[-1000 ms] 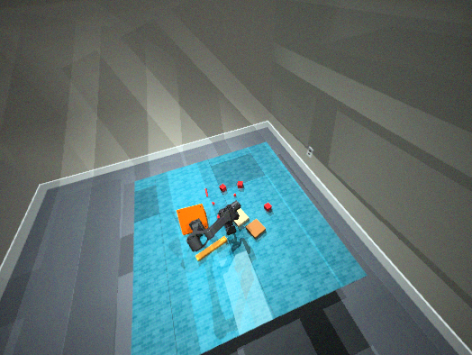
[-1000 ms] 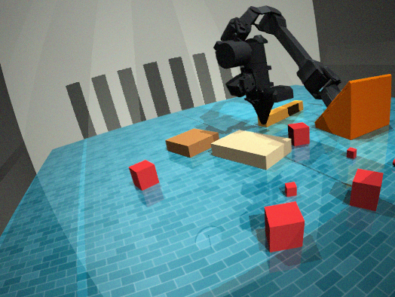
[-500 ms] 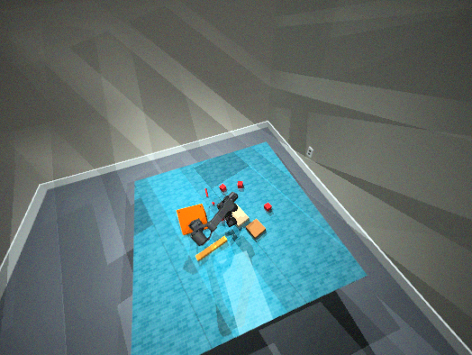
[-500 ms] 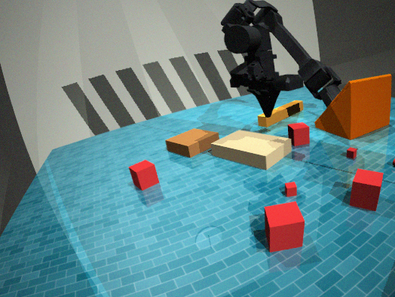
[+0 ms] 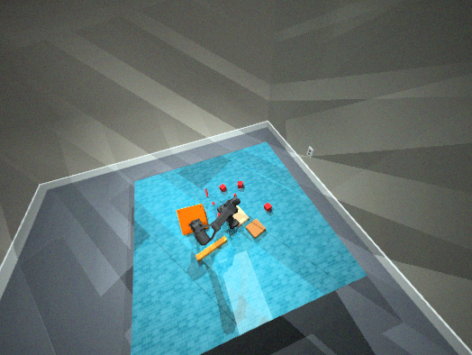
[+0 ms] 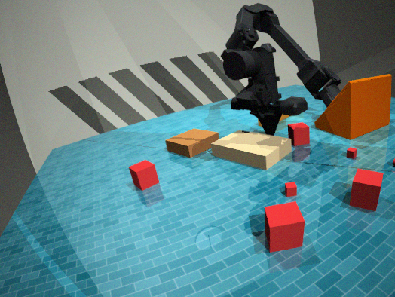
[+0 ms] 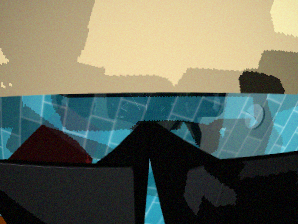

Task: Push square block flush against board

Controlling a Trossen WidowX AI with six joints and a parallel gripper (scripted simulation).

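My gripper tip is now 70 mm short of the pale tan flat board, 20 mm to the right of it and 10 mm below it. The rest, counted from my gripper tip: flat brown square block 150 mm ahead, 130 mm to the right, 10 mm above; long narrow orange board 170 mm behind, 140 mm to the right, 10 mm above.
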